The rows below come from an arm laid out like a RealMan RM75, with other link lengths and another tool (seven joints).
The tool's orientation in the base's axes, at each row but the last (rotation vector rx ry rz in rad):
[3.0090 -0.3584 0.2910]
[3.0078 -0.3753 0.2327]
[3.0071 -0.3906 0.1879]
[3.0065 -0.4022 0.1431]
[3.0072 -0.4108 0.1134]
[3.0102 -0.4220 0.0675]
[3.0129 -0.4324 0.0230]
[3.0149 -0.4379 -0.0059]
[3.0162 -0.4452 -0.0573]
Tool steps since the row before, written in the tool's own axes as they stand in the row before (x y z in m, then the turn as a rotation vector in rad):
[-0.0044 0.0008 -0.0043 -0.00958 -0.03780 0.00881]
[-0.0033 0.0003 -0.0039 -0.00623 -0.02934 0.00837]
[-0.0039 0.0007 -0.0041 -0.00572 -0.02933 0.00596]
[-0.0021 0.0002 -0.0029 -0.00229 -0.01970 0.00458]
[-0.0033 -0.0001 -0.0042 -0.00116 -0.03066 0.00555]
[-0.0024 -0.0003 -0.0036 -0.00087 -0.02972 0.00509]
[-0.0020 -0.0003 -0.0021 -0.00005 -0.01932 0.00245]
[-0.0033 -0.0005 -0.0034 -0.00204 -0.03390 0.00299]
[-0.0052 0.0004 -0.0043 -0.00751 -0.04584 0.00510]
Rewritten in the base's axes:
[-0.0052 0.0007 0.0034 0.00155 0.03767 -0.01331]
[-0.0038 0.0010 0.0033 0.00257 0.02877 -0.01164]
[-0.0044 0.0008 0.0036 0.00279 0.02892 -0.00919]
[-0.0023 0.0007 0.0027 0.00341 0.01896 -0.00658]
[-0.0034 0.0014 0.0039 0.00753 0.02905 -0.00846]
[-0.0023 0.0013 0.0034 0.00753 0.02812 -0.00790]
[-0.0018 0.0011 0.0020 0.00539 0.01822 -0.00426]
[-0.0030 0.0017 0.0033 0.00761 0.03265 -0.00620]
[-0.0049 0.0015 0.0044 0.00569 0.04544 -0.00932]

